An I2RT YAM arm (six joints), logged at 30 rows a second.
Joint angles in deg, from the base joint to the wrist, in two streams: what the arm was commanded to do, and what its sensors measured. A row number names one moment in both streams.
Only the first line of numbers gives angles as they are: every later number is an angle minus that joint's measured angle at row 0.
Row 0, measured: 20.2, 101.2, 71.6, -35.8, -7.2, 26.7
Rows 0 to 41, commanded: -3.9, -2.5, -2.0, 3.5, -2.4, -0.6; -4.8, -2.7, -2.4, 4.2, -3.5, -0.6; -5.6, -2.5, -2.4, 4.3, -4.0, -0.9; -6.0, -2.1, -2.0, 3.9, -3.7, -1.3; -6.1, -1.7, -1.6, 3.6, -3.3, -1.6; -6.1, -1.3, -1.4, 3.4, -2.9, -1.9; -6.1, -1.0, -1.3, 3.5, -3.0, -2.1; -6.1, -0.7, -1.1, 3.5, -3.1, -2.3; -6.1, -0.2, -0.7, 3.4, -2.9, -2.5; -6.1, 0.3, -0.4, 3.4, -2.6, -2.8; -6.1, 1.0, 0.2, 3.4, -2.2, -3.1; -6.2, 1.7, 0.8, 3.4, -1.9, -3.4; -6.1, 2.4, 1.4, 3.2, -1.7, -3.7; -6.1, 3.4, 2.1, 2.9, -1.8, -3.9; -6.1, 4.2, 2.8, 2.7, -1.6, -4.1; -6.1, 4.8, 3.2, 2.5, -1.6, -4.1; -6.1, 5.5, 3.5, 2.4, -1.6, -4.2; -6.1, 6.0, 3.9, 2.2, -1.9, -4.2; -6.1, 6.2, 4.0, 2.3, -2.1, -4.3; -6.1, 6.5, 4.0, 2.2, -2.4, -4.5; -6.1, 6.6, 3.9, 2.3, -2.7, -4.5; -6.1, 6.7, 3.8, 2.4, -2.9, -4.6; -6.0, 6.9, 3.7, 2.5, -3.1, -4.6; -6.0, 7.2, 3.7, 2.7, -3.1, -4.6; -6.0, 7.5, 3.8, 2.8, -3.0, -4.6; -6.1, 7.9, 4.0, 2.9, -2.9, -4.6; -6.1, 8.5, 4.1, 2.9, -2.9, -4.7; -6.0, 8.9, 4.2, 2.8, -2.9, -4.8; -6.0, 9.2, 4.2, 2.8, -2.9, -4.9; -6.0, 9.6, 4.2, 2.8, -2.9, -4.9; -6.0, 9.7, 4.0, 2.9, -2.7, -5.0; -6.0, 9.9, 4.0, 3.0, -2.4, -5.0; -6.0, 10.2, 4.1, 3.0, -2.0, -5.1; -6.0, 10.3, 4.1, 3.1, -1.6, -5.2; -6.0, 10.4, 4.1, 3.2, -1.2, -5.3; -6.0, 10.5, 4.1, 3.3, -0.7, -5.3; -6.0, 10.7, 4.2, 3.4, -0.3, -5.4; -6.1, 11.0, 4.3, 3.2, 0.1, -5.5; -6.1, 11.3, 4.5, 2.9, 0.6, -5.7; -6.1, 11.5, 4.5, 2.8, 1.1, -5.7; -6.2, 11.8, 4.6, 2.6, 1.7, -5.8; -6.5, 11.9, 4.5, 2.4, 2.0, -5.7
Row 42, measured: -6.2, 10.0, 4.1, 3.6, -0.7, -5.1
